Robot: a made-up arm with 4 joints.
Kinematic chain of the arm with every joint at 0, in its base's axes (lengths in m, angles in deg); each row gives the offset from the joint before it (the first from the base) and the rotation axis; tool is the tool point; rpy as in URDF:
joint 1: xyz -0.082 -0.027 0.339 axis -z
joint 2: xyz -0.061 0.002 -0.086 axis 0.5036 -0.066 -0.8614
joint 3: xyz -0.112 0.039 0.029 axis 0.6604 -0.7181 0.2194
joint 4: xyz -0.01 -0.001 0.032 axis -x
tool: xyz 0.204 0.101 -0.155 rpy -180 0 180
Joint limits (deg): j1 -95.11..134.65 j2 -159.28..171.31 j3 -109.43..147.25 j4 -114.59..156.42
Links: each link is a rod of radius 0.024 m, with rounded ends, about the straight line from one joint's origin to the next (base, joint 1, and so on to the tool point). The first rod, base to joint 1, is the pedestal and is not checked.
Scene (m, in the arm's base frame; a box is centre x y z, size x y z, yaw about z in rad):
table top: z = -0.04
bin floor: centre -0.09 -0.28 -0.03 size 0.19 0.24 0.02 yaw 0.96
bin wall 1: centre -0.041 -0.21 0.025 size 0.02 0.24 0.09 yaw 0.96
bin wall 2: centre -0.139 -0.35 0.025 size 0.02 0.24 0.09 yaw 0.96
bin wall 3: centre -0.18 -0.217 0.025 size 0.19 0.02 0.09 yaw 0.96
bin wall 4: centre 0 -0.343 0.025 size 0.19 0.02 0.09 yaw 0.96
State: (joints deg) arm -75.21 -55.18 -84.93 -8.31
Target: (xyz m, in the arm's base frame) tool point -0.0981 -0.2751 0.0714
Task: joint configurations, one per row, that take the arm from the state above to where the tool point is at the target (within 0.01 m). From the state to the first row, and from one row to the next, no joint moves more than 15 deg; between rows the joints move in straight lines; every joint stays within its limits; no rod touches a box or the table.
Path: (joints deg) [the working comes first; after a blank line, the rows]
Joints at the target: -59.22 -7.62 -103.89 -24.83
Straight joint move there: touches bin wall 1.

1: -60.64 -43.69 -97.18 -2.75
2: -46.07 -32.21 -109.43 2.80
3: -52.64 -19.91 -106.66 -11.01
4: -59.22 -7.62 -103.89 -24.83

